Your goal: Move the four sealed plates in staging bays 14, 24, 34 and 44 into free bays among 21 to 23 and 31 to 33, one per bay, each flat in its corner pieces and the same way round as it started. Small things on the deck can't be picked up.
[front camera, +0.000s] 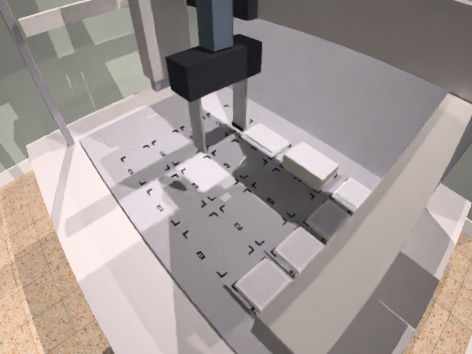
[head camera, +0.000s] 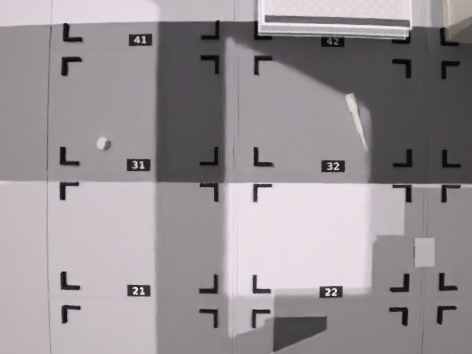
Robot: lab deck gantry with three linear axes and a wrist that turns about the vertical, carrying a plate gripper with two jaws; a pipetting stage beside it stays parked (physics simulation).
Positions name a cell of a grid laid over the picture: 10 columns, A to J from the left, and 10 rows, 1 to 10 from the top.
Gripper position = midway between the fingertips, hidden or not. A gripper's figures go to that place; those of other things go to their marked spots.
Scene:
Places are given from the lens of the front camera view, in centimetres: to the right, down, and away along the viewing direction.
my gripper (front camera: E4): -3, -8, 55
cream block (front camera: G5): 20, -2, 65

